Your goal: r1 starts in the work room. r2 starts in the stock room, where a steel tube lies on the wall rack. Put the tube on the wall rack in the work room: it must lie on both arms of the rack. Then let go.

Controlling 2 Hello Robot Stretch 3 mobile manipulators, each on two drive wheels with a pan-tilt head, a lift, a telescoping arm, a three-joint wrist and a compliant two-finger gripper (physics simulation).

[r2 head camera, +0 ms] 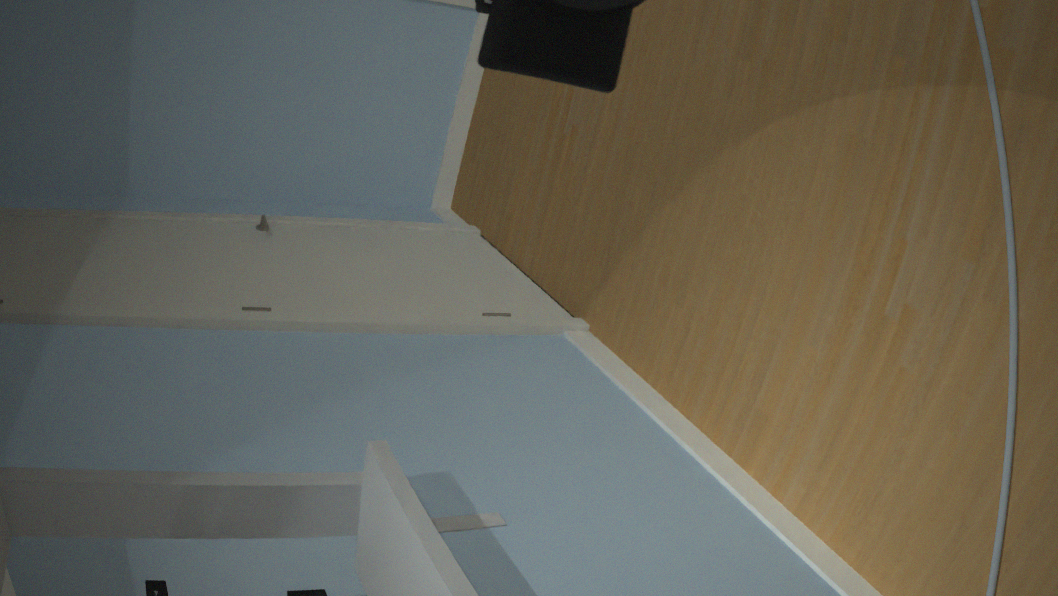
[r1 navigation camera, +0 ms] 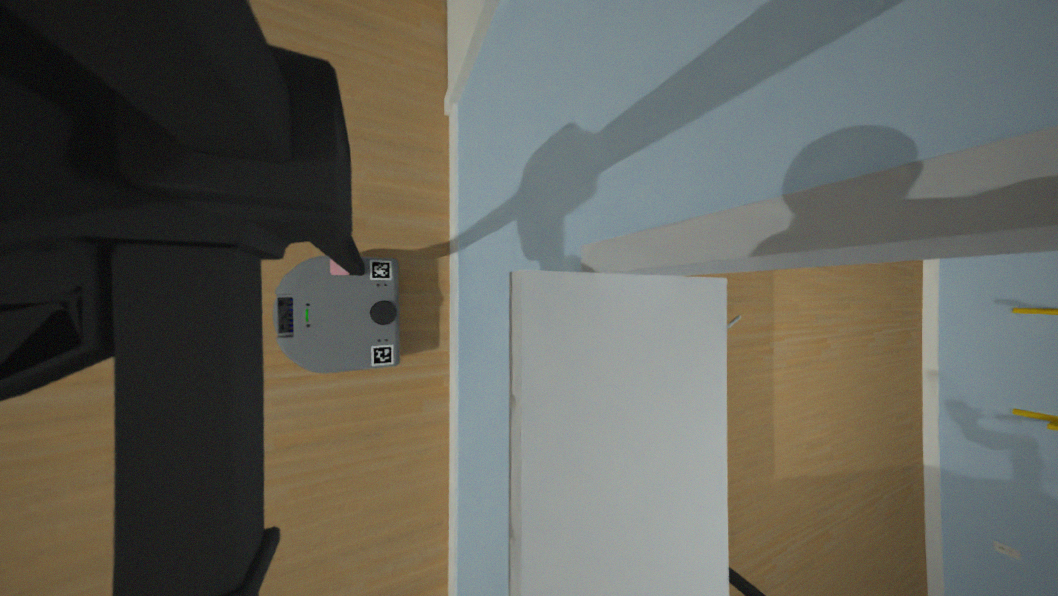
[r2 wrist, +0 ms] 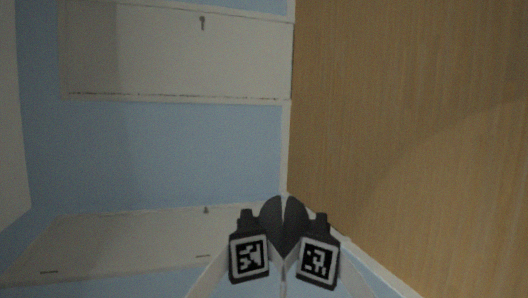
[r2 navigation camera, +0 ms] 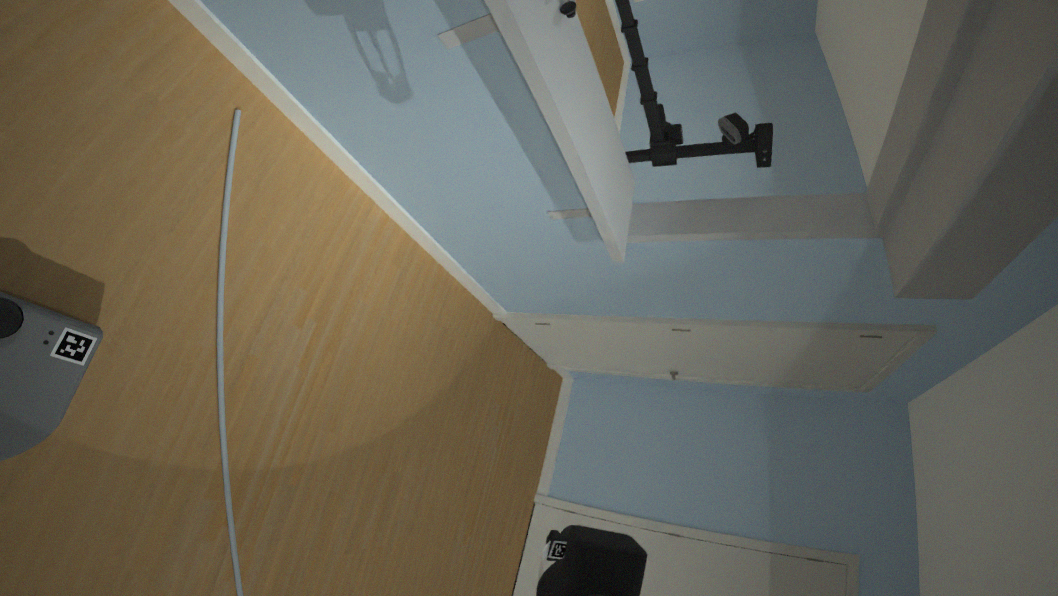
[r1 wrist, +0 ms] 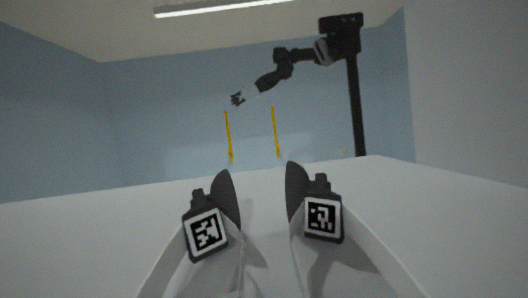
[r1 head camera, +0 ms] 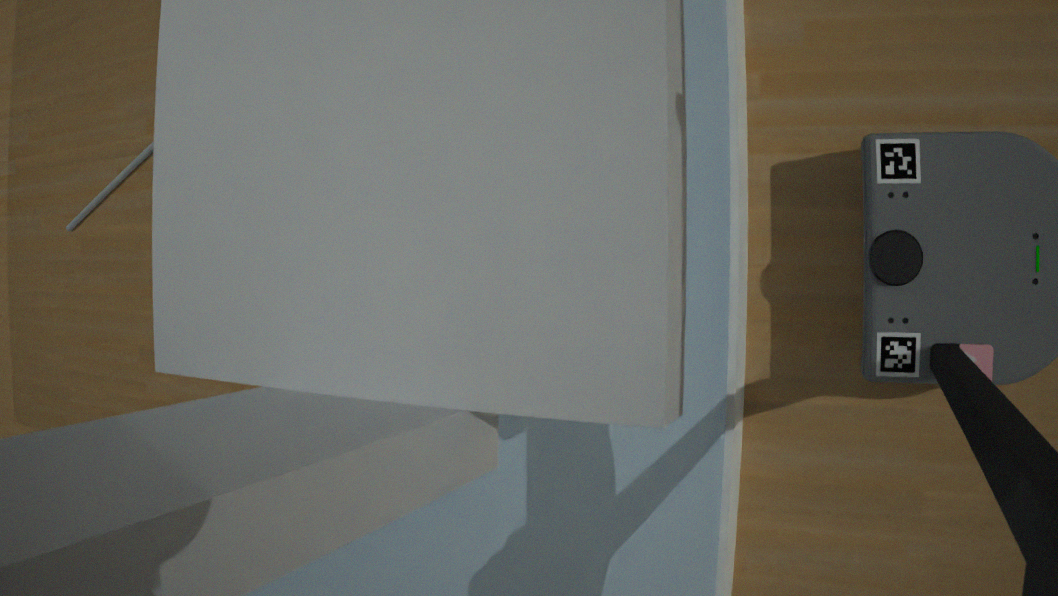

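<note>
The steel tube (r2 head camera: 1009, 296) (r2 navigation camera: 220, 318) lies on the stock room floor, looking slightly bowed. One end of the tube shows past the white ledge in the r1 head view (r1 head camera: 111, 187) and the r1 navigation view (r1 navigation camera: 733, 321). The stock room rack's two yellow arms, left (r1 wrist: 229, 137) and right (r1 wrist: 275, 131), stick out from the far wall without the tube. The work room rack does not show. r1's gripper (r1 wrist: 262, 192) is open and empty over the ledge. r2's gripper (r2 wrist: 283, 215) (r1 wrist: 237, 98) is shut and empty, raised above the level of the yellow arms.
The white ledge (r1 head camera: 414, 222) (r1 navigation camera: 621, 444) (r2 navigation camera: 562, 125) (r2 head camera: 407, 518) runs through the wall opening between the rooms, with brackets below. r1's base (r1 head camera: 962, 222) (r1 navigation camera: 333, 325) stands near the wall. r2's base (r2 navigation camera: 29, 370) is beside the tube. Pale doors (r2 head camera: 185, 266) (r2 navigation camera: 740, 355) (r2 wrist: 175, 55) stand shut.
</note>
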